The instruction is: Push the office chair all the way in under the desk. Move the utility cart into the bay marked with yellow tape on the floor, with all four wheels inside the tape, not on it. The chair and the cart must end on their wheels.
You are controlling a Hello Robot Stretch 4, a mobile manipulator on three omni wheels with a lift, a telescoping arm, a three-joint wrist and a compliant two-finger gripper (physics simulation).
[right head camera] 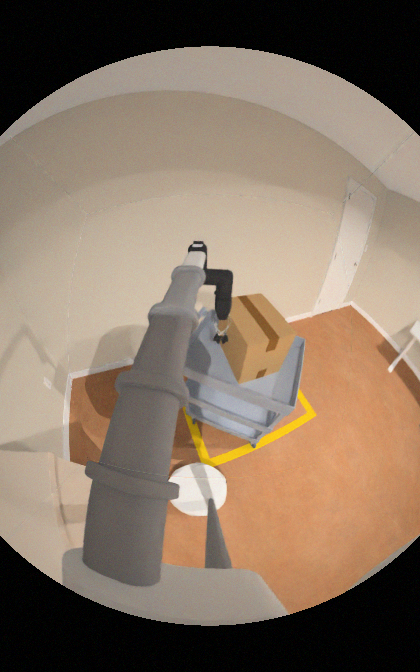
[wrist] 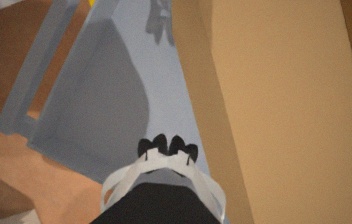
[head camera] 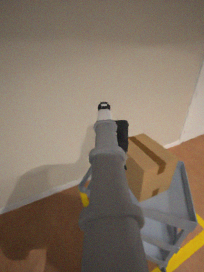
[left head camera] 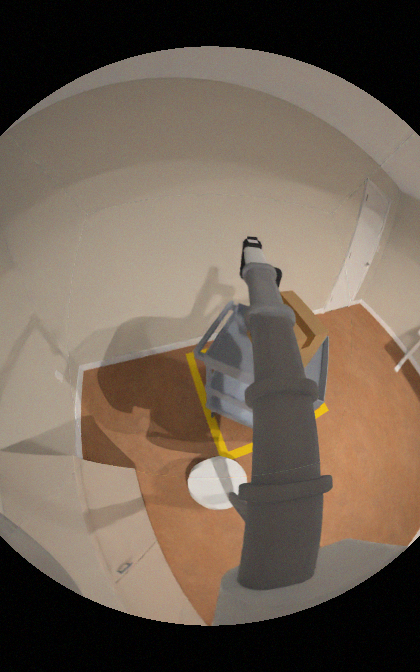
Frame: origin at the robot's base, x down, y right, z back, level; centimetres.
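Seen in the pictures: gripper, fingertip midpoint: (wrist: 168,147).
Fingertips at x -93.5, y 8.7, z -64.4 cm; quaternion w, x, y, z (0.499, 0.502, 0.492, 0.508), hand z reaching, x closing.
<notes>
A point is followed by its place in that frame.
The blue-grey utility cart (head camera: 172,207) @[y 37.1, x -76.7, z -49.5 cm] (left head camera: 227,345) (right head camera: 265,390) (wrist: 160,85) @[y 6.2, x -76.7, z -72.2 cm] stands upright, turned askew over the bay of yellow tape (head camera: 185,253) @[y 67.7, x 2.7, z -48.4 cm] (left head camera: 199,380) (right head camera: 285,431). In the right head view, its near right wheel (right head camera: 254,444) is at the front strip, and its near left wheel (right head camera: 194,421) is close to the left strip; contact is unclear. The far wheels are hidden. A cardboard box (head camera: 145,175) @[y 19.4, x -101.0, z -53.7 cm] (left head camera: 301,306) (right head camera: 237,345) (wrist: 280,100) @[y 15.7, x -104.4, z -70.7 cm] is on its top tray. My gripper (right head camera: 220,338) (wrist: 168,147) @[y 8.7, x -93.5, z -64.4 cm] is shut and empty above the tray, left of the box. The office chair and desk are not identifiable.
A wall (head camera: 55,125) @[y -53.2, x -97.7, z -129.4 cm] (left head camera: 165,260) (right head camera: 150,260) stands behind the cart. A white round object (left head camera: 217,482) (right head camera: 198,490) is on the floor near the bay's front left corner. A white leg (left head camera: 406,357) (right head camera: 402,355) shows at right. A white door (left head camera: 360,250) (right head camera: 347,250) is at the back right.
</notes>
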